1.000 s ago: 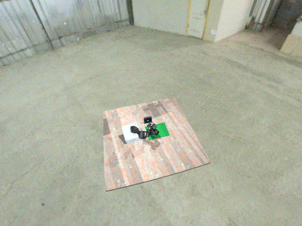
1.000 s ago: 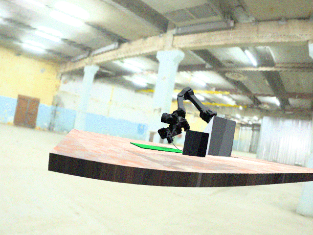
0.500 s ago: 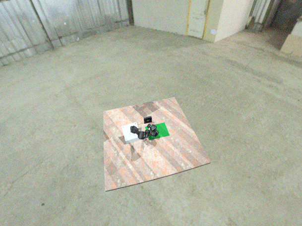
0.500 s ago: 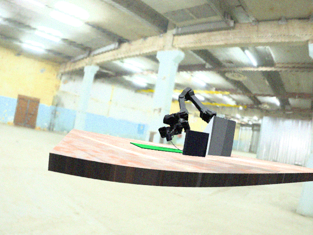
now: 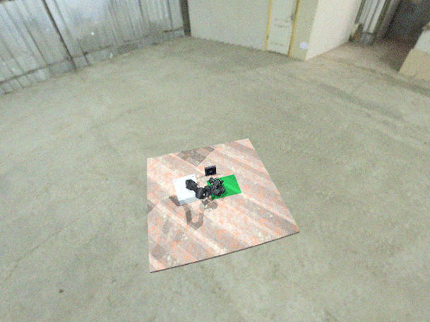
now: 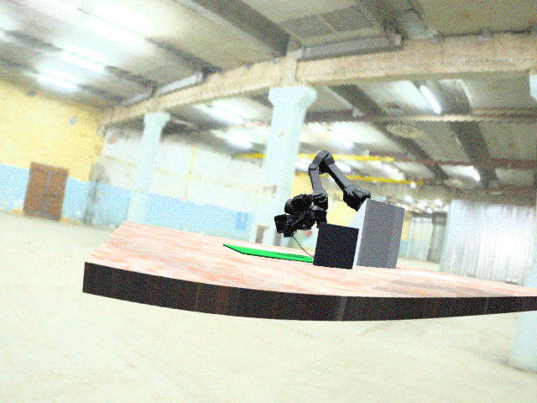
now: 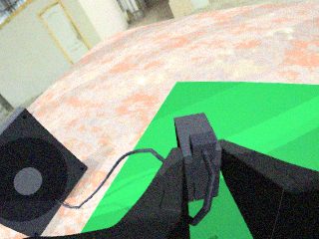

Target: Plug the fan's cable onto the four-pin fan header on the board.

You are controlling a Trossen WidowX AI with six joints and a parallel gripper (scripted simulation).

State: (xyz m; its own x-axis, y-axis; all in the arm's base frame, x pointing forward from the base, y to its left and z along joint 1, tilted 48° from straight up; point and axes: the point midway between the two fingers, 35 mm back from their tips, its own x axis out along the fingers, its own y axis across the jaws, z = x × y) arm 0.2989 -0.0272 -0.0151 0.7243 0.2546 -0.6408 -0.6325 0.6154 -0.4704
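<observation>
Now: the green board 20 mm ahead of my gripper tip, 10 mm to the left of it and 110 mm below it. The rest, counted from my gripper tip: dark fan plug: 10 mm below; white fan header: 80 mm behind, 60 mm to the left, 90 mm below; black fan: 80 mm behind, 190 mm to the left, 30 mm below.
</observation>
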